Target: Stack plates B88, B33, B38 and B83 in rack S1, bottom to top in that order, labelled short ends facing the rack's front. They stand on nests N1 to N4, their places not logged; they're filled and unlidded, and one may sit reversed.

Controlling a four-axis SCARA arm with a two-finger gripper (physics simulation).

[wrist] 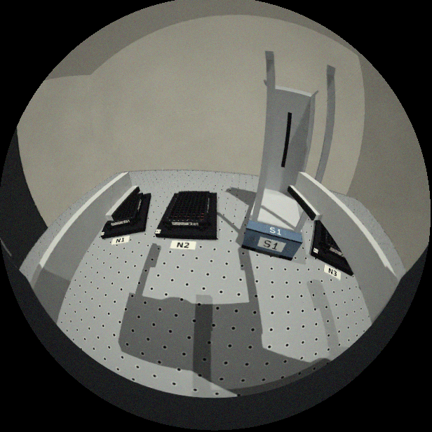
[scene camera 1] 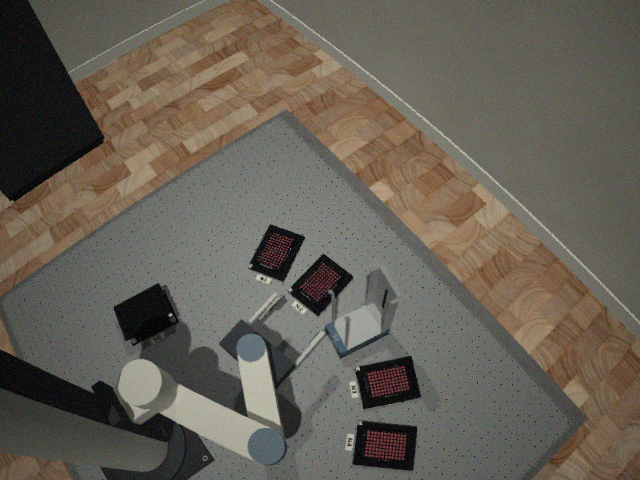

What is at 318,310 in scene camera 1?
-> A nest N2.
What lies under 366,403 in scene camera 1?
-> A nest N3.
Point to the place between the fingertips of the gripper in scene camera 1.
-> At 299,313
